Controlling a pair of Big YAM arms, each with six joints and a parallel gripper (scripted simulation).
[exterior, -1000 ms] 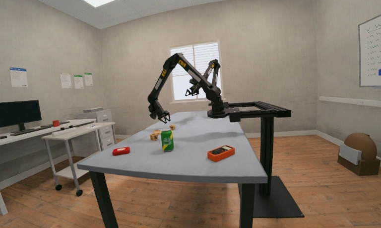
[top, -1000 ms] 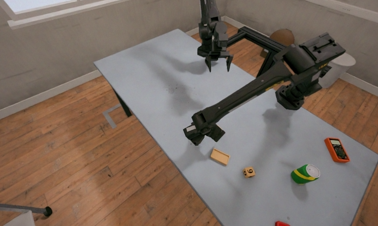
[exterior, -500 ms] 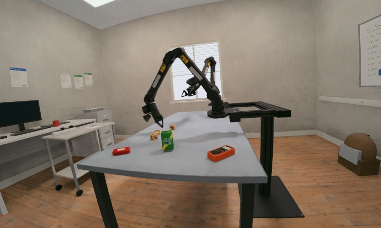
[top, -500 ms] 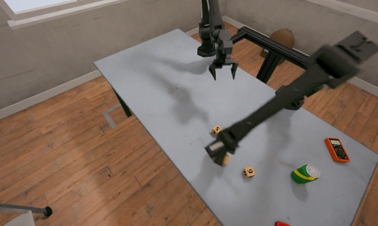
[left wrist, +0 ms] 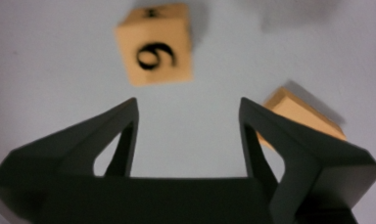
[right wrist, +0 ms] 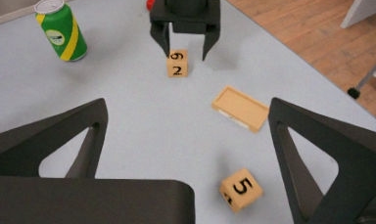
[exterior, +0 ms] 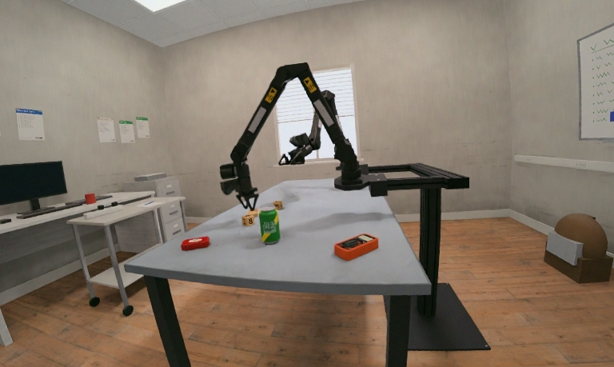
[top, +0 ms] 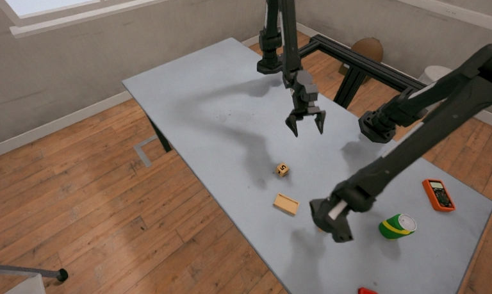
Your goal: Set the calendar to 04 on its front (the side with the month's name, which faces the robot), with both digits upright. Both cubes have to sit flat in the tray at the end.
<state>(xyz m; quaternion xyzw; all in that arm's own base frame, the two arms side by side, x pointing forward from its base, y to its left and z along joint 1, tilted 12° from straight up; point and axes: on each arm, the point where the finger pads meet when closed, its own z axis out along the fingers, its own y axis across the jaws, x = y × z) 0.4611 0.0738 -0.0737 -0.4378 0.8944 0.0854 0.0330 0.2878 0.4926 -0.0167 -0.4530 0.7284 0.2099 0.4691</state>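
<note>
My left hand is 12 cm to the left of the wooden calendar tray, 6 cm above it and 4 cm short of it. Round my left hand: orange multimeter: 45 cm behind, 30 cm to the left, 5 cm below; red tin: 28 cm to the left, 10 cm ahead, 5 cm below; green can: 21 cm to the left, 16 cm behind.
</note>
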